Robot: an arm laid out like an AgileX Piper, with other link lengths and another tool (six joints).
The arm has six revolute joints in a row. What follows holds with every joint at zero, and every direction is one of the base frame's. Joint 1 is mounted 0.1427 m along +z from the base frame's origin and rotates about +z. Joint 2 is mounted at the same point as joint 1 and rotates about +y. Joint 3 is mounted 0.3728 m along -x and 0.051 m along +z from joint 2 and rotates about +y. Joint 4 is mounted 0.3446 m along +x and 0.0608 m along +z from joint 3 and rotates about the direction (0.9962, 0, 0.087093). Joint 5 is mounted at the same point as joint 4 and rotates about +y. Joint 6 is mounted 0.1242 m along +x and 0.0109 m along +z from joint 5 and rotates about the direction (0.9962, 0, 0.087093). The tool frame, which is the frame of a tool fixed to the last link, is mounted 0.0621 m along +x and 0.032 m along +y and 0.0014 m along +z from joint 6; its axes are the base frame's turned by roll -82.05, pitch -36.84 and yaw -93.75 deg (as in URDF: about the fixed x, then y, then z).
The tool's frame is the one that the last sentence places.
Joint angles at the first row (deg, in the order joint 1, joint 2, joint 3, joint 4, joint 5, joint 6):
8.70, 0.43, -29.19, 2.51, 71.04, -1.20
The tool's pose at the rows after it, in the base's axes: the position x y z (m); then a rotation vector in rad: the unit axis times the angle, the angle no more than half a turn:
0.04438 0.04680 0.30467 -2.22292 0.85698 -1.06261
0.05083 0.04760 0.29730 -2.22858 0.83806 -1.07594
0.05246 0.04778 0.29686 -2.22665 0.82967 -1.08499
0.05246 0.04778 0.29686 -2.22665 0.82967 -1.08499
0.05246 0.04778 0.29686 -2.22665 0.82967 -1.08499
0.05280 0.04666 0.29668 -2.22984 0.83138 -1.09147
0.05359 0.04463 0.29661 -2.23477 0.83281 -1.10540
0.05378 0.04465 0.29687 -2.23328 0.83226 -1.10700
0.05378 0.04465 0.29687 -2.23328 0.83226 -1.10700
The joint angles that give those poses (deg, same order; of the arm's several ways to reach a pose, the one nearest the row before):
8.70, 0.43, -28.90, 2.51, 68.44, -1.32
8.70, 0.43, -27.27, 2.51, 66.44, -2.34
8.70, 0.43, -27.00, 2.51, 65.78, -2.69
8.70, 0.43, -27.00, 2.51, 65.78, -2.69
8.70, 0.43, -27.00, 2.51, 65.78, -2.69
8.70, 0.43, -27.00, 2.12, 65.76, -2.70
8.69, 0.43, -27.00, 1.42, 65.63, -2.76
8.70, 0.43, -27.00, 1.41, 65.53, -2.75
8.70, 0.43, -27.00, 1.41, 65.53, -2.75

